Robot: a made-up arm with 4 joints.
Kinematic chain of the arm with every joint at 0, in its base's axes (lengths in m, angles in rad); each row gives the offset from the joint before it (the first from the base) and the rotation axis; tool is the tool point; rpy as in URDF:
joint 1: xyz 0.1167 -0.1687 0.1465 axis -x
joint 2: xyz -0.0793 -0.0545 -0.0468 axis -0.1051 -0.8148 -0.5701
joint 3: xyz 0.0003 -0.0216 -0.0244 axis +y
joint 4: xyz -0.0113 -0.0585 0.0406 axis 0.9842 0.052 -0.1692
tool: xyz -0.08 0.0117 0.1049 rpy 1.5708 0 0
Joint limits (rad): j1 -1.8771..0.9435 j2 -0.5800..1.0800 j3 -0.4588..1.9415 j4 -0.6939..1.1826
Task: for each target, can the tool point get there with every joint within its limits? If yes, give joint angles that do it. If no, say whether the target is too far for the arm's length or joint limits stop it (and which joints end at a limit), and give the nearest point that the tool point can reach.
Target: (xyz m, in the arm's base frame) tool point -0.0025 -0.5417 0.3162
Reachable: no: too far | nearest point -0.0102 -0.3959 0.2499 | short by 0.160 m
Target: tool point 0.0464 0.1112 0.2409
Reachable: no: joint limits stop it (at a limit: joint 2, joint 3, joint 4) | nearest point -0.0612 -0.0437 0.1887 | short by 0.196 m
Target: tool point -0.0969 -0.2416 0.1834
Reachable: yes | joints 0.1579 0.2081 -0.1767 -0.3321
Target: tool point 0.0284 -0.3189 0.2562
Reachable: yes | joints 0.0574 0.5374 1.0592 0.3254
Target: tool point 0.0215 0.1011 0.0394
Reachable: no: joint limits stop it (at a limit: joint 2, joint 3, joint 4) | nearest point -0.0612 -0.0461 0.0978 | short by 0.179 m
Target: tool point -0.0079 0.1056 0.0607
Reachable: no: joint limits stop it (at a limit: joint 1, joint 2, joint 3, joint 4) | nearest point -0.1327 0.0108 0.0789 | short by 0.158 m
